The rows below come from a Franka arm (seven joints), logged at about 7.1 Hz.
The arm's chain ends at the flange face. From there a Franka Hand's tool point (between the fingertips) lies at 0.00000 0.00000 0.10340 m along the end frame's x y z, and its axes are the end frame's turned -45 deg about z.
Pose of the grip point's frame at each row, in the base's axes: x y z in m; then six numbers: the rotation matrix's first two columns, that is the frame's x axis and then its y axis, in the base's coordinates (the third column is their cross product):
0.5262 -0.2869 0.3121 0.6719 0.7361 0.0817 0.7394 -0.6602 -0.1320
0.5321 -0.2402 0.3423 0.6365 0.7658 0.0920 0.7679 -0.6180 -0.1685
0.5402 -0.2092 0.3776 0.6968 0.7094 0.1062 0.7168 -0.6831 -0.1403
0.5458 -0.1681 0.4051 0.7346 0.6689 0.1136 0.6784 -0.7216 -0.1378
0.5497 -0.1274 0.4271 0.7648 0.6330 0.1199 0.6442 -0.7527 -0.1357
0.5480 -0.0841 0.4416 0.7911 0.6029 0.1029 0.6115 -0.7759 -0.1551
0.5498 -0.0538 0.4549 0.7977 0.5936 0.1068 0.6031 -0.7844 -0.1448
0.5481 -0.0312 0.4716 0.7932 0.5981 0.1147 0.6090 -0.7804 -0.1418
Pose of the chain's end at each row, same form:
0.5307 -0.3023 0.4142 0.9979 0.0537 -0.0356 0.0477 -0.9873 -0.1511
0.5396 -0.2586 0.4438 0.9931 0.1045 -0.0541 0.0929 -0.9785 -0.1842
0.5430 -0.2272 0.4794 0.9996 0.0186 -0.0241 0.0141 -0.9846 -0.1743
0.5469 -0.1865 0.5068 0.9991 -0.0373 -0.0171 -0.0397 -0.9832 -0.1778
0.5493 -0.1461 0.5288 0.9963 -0.0846 -0.0112 -0.0853 -0.9798 -0.1807
0.5494 -0.1033 0.5432 0.9918 -0.1223 -0.0369 -0.1270 -0.9750 -0.1824
0.5500 -0.0724 0.5566 0.9905 -0.1349 -0.0269 -0.1376 -0.9744 -0.1779
0.5476 -0.0501 0.5733 0.9915 -0.1289 -0.0192 -0.1302 -0.9747 -0.1814

